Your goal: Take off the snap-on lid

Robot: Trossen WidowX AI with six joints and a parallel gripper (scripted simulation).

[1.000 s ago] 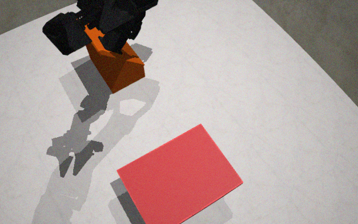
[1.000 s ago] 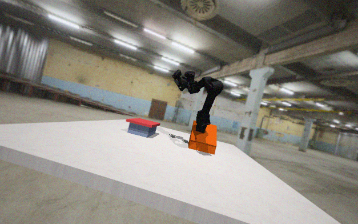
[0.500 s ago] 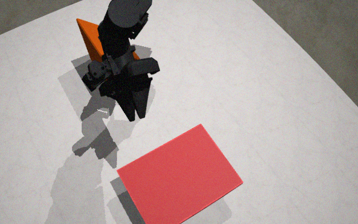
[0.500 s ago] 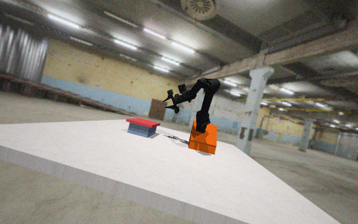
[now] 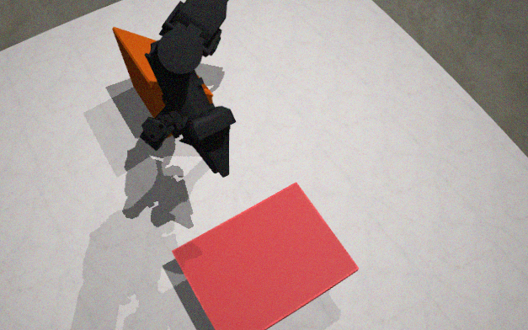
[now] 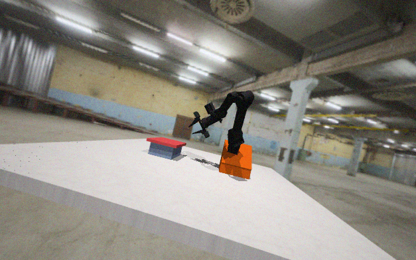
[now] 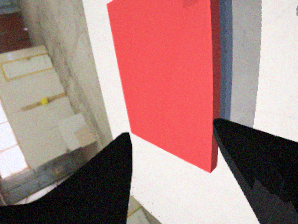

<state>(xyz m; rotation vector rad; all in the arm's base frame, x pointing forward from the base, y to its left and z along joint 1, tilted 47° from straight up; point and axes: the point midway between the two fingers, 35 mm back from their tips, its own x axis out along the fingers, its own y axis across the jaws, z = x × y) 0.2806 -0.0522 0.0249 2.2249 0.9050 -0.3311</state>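
Now: the red lid 130 mm ahead of my gripper tip and 110 mm below it. Round my gripper tip: storage box 130 mm ahead, 150 mm below.
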